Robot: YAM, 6 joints.
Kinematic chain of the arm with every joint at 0, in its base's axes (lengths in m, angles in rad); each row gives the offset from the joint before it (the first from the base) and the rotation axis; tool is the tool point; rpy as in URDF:
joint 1: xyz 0 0 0.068 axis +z
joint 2: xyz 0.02 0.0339 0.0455 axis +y
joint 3: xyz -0.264 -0.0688 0 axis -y
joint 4: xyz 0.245 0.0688 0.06 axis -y
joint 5: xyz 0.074 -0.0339 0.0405 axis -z
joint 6: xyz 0.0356 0 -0.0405 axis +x
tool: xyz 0 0 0 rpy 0 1.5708 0
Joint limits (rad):
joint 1: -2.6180..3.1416
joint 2: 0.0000..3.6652
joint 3: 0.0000..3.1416
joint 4: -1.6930..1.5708
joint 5: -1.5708..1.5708
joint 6: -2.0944..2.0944
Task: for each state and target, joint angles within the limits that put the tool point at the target. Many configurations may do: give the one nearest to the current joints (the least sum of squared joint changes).
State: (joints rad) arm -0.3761 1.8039 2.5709 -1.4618 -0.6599 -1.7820
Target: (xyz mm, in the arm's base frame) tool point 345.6 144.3 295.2
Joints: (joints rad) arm 0.3372 2.0490 2.0015 -1.6726 -0.6606 -1.7820
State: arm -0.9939 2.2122 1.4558 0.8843 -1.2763 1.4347
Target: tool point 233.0 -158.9 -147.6
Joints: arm -0.7194 2.8810 0.9629 0.7337 -1.2696 1.4347
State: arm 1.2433 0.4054 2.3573 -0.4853 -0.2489 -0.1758
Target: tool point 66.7 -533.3 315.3
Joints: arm 1.7095 0.0720 2.6026 -0.3864 -0.2171 -0.1758
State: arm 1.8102 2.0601 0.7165 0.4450 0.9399 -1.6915
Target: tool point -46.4 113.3 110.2
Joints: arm 2.2545 1.0461 0.0000 0.3078 1.5708 -1.6915
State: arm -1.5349 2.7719 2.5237 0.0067 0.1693 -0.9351
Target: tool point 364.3 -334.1 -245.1
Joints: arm -0.7348 3.4307 2.3545 0.0019 0.1029 -0.9351
